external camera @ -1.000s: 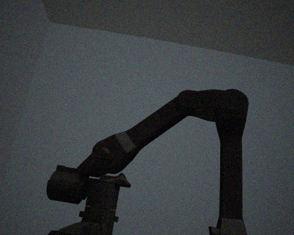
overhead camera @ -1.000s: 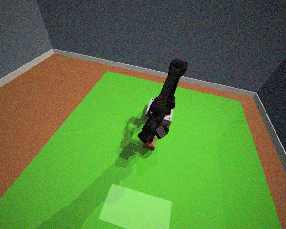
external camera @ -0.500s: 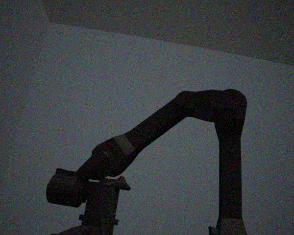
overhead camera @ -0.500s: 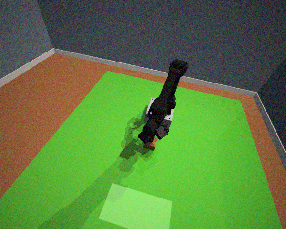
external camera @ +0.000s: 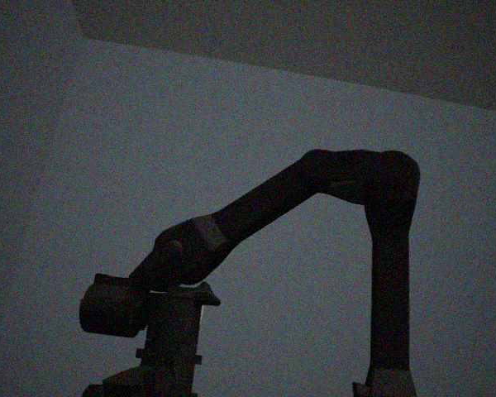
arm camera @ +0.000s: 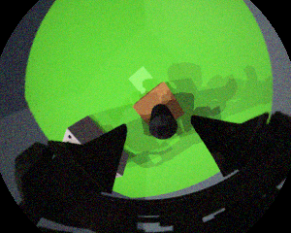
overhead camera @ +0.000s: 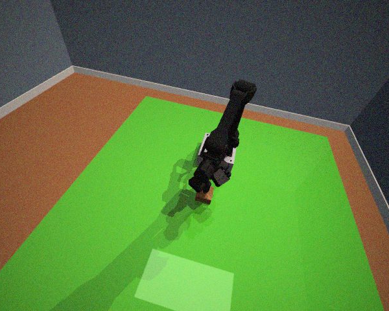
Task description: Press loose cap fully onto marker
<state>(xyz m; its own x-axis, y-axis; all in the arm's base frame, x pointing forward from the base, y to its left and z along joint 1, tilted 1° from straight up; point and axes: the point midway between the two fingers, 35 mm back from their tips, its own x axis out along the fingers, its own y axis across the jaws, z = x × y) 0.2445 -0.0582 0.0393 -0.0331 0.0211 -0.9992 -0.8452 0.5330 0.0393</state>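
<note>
The marker cap is 10 mm below my gripper tip.
</note>
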